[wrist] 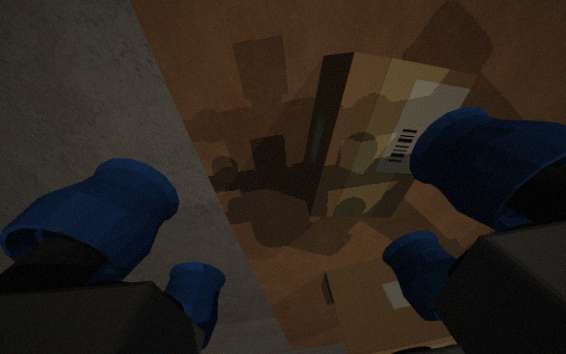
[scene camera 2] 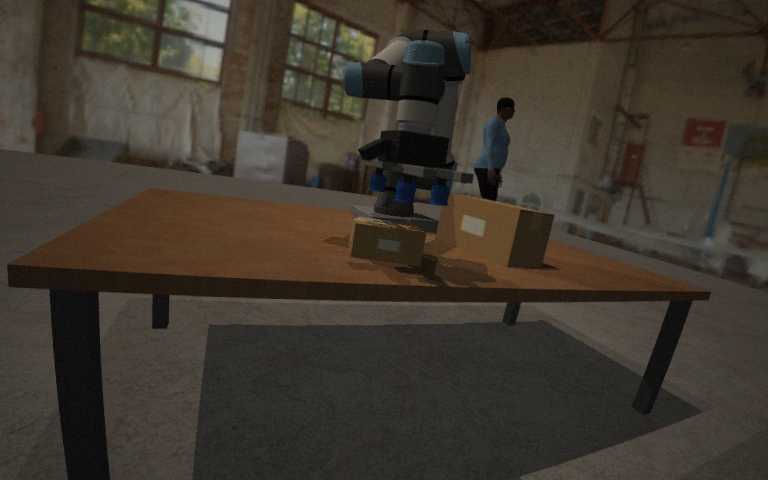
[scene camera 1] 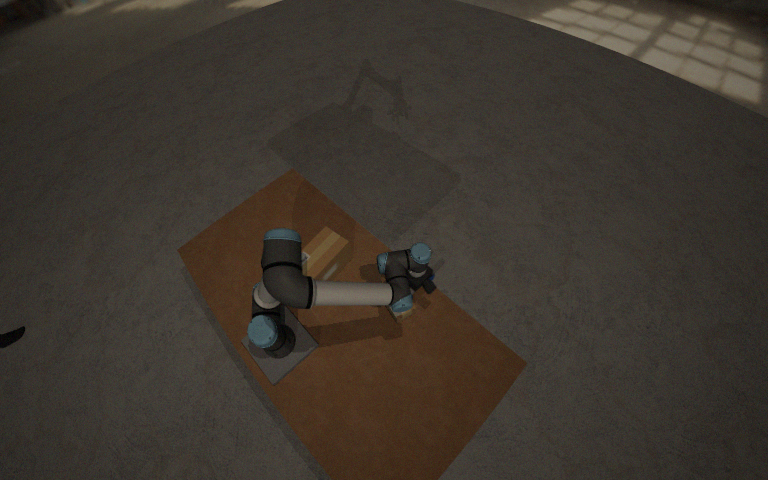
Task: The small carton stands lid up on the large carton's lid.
suction head: holds nothing
a large carton point(scene camera 1: 323, 258): on the table
a small carton point(scene camera 2: 373, 239): on the table
